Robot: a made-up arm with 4 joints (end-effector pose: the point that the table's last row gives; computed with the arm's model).
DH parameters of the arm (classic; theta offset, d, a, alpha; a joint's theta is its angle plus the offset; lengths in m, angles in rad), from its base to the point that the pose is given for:
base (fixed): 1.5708 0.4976 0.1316 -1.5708
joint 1: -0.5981 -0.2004 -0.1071 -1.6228
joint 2: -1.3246 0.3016 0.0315 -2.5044
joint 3: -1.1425 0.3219 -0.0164 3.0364
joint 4: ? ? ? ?
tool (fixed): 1.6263 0.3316 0 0
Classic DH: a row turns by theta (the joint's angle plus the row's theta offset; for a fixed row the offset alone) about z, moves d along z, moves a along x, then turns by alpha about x.
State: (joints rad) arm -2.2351 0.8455 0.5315 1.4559
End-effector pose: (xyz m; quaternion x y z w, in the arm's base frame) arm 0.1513 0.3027 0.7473 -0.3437 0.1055 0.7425 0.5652
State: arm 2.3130 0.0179 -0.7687 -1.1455
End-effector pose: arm 0.2387 -0.0839 0.7220 0.3633 0.0553 -0.1745 0.9135
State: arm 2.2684 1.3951 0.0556 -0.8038
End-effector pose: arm 0.1818 -0.1340 0.7122 0.5536 -0.3525 0.0163 0.7543
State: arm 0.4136 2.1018 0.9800 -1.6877
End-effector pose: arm 0.2804 0.0264 0.1074 -0.9068 -0.2798 0.0880 0.3028
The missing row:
joint 4: 0.1419 0 -0.0829 0
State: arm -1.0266 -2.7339 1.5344 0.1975
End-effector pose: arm 0.1587 0.4748 0.4189 -0.0943 0.5264 0.6870 0.4920
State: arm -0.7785 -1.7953 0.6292 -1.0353
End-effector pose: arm 0.1777 0.4551 0.4039 0.0690 0.7451 0.5789 0.3241
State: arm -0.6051 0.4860 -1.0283 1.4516
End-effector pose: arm 0.1600 0.4172 0.3311 0.1778 -0.9262 -0.3124 0.1143
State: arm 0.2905 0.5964 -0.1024 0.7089
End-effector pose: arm 0.1395 0.0921 0.2002 0.7669 -0.6153 -0.0679 0.1690
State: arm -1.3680 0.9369 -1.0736 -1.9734
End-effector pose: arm 0.1899 0.4460 0.4284 -0.6693 -0.2186 0.1648 0.6907
